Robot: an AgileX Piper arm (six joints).
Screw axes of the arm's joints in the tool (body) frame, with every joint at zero. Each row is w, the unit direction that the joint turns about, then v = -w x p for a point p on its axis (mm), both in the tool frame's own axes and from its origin. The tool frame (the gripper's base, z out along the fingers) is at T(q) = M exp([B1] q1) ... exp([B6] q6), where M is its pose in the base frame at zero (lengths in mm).
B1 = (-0.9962, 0, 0.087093, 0.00, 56.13, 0.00)
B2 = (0, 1, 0, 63.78, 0.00, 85.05)
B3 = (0, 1, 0, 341.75, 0.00, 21.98)
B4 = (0, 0, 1, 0.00, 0.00, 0.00)
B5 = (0, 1, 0, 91.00, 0.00, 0.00)
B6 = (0, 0, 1, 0.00, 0.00, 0.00)
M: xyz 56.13 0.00 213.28 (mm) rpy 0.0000 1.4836 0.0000 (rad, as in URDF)
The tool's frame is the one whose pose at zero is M.
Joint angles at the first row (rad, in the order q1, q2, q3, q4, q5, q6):
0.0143 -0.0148 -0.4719 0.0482 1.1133 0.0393
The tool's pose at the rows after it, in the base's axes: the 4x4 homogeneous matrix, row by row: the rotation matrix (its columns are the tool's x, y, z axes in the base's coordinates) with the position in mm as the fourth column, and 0 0 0 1 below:
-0.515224, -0.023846, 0.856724, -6.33; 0.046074, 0.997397, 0.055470, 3.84; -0.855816, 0.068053, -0.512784, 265.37; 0, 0, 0, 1
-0.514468, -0.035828, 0.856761, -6.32; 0.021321, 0.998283, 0.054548, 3.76; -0.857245, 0.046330, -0.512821, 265.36; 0, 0, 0, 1
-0.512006, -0.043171, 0.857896, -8.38; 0.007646, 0.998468, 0.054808, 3.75; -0.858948, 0.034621, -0.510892, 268.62; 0, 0, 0, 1
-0.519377, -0.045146, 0.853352, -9.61; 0.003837, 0.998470, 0.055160, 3.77; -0.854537, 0.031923, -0.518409, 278.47; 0, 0, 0, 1
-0.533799, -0.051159, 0.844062, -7.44; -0.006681, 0.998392, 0.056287, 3.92; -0.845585, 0.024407, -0.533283, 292.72; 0, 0, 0, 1
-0.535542, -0.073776, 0.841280, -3.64; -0.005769, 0.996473, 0.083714, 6.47; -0.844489, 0.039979, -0.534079, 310.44; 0, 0, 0, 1
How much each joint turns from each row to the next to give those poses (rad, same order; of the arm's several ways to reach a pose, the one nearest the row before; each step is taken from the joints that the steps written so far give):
0.0000 0.0000 0.0000 0.0000 0.0000 -0.0071
0.0000 0.0000 0.0000 -0.0010 0.0000 -0.0244
0.0000 0.0011 -0.0151 -0.0001 0.0118 -0.0131
0.0000 0.0288 -0.0411 0.0000 0.0210 -0.0029
0.0000 0.0563 -0.0553 0.0011 0.0166 -0.0100
0.0000 0.0633 -0.0647 0.0298 0.0040 -0.0106

